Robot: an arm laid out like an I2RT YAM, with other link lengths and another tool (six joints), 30 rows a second.
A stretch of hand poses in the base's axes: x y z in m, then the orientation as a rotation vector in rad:
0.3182 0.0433 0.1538 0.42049 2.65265 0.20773
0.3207 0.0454 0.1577 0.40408 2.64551 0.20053
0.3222 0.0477 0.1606 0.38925 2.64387 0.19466
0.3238 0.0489 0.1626 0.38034 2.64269 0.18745
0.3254 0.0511 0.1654 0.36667 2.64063 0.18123
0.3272 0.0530 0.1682 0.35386 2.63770 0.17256
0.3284 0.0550 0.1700 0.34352 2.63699 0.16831
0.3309 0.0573 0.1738 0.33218 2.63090 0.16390
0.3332 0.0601 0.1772 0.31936 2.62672 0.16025
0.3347 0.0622 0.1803 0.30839 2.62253 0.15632
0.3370 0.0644 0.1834 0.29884 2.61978 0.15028
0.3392 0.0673 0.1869 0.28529 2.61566 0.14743
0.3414 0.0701 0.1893 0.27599 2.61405 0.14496
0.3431 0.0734 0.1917 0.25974 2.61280 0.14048
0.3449 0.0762 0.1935 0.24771 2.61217 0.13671
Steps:
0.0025 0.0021 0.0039 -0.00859 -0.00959 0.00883
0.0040 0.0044 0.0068 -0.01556 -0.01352 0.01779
0.0056 0.0056 0.0088 -0.02236 -0.01585 0.02254
0.0072 0.0078 0.0116 -0.02940 -0.01985 0.03060
0.0090 0.0097 0.0144 -0.03810 -0.02435 0.03755
0.0102 0.0117 0.0162 -0.04304 -0.02648 0.04390
0.0127 0.0140 0.0200 -0.04873 -0.03399 0.05006
0.0150 0.0168 0.0234 -0.05399 -0.03986 0.05771
0.0165 0.0189 0.0265 -0.05913 -0.04540 0.06405
0.0188 0.0211 0.0296 -0.06540 -0.04914 0.06930
0.0210 0.0240 0.0331 -0.07023 -0.05499 0.07768
0.0232 0.0268 0.0355 -0.07381 -0.05774 0.08355
0.0249 0.0301 0.0379 -0.08004 -0.06093 0.09404
0.0267 0.0329 0.0397 -0.08494 -0.06292 0.10180

